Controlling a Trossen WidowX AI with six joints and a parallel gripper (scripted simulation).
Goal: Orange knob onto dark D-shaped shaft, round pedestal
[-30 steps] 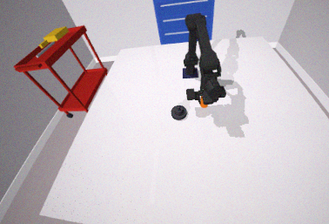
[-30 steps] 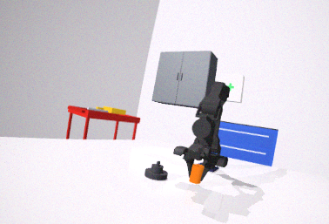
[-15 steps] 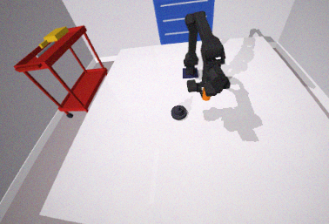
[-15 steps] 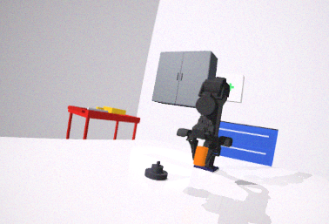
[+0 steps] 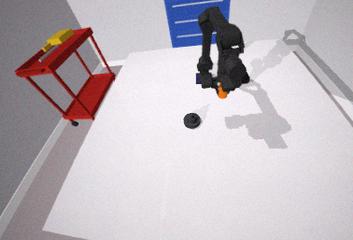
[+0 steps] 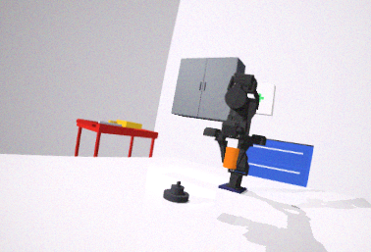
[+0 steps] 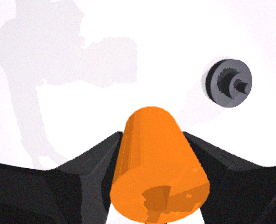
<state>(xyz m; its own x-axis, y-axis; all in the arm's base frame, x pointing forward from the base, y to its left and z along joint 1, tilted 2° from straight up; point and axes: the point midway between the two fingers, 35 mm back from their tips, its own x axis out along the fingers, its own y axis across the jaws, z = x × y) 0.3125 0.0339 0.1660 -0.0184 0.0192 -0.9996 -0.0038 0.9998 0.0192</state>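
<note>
Right now the round dark pedestal is 2 cm ahead of my gripper tip, 15 cm to the right of it and 11 cm below it. Round my gripper tip: orange knob 2 cm above.
</note>
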